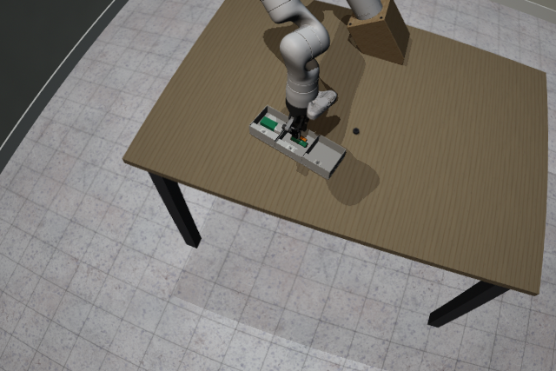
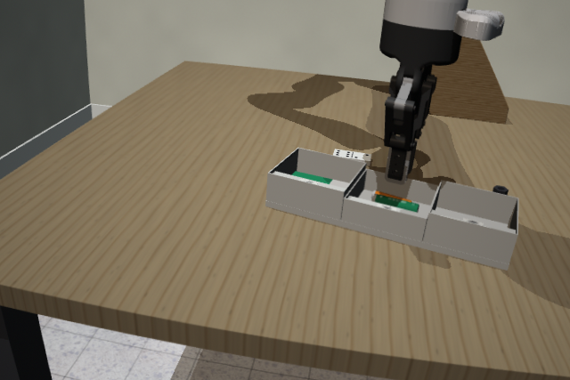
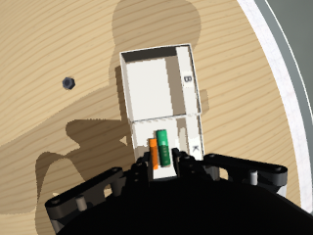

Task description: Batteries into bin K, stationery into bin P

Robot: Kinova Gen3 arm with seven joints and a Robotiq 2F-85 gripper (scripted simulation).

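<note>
My hand is 4 cm above the three joined grey bins and 1 cm short of it. From my hand the other things lie so: eraser: 8 cm to the right, 5 cm below, 2 cm behind; then green battery: 5 cm below; then orange battery: 5 cm below, 1 cm behind.
</note>
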